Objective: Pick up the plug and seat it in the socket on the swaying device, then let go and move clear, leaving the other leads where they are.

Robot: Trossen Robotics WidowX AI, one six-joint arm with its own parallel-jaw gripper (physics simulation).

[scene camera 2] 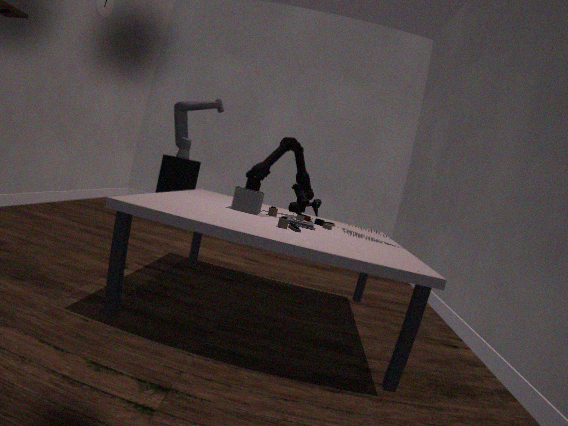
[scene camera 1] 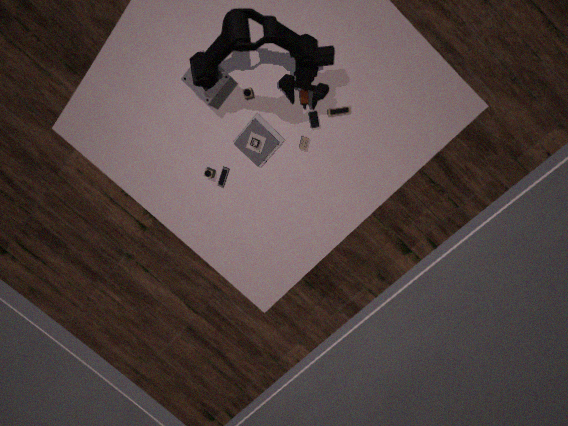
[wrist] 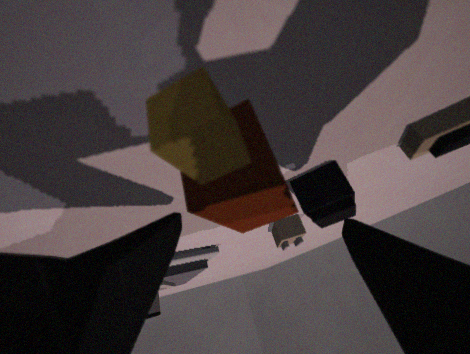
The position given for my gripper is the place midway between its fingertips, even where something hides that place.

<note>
My gripper (scene camera 1: 303,106) is open, holding nothing. Also in view: an orange-brown plug (wrist: 230,176). A tan connector (wrist: 288,230) and a black plug (wrist: 325,195) rest on the table. Also in view: a grey device with socket (scene camera 1: 258,140).
My gripper also shows in the wrist view (wrist: 261,223). The grey device with socket is seen too in the wrist view (wrist: 184,266).
</note>
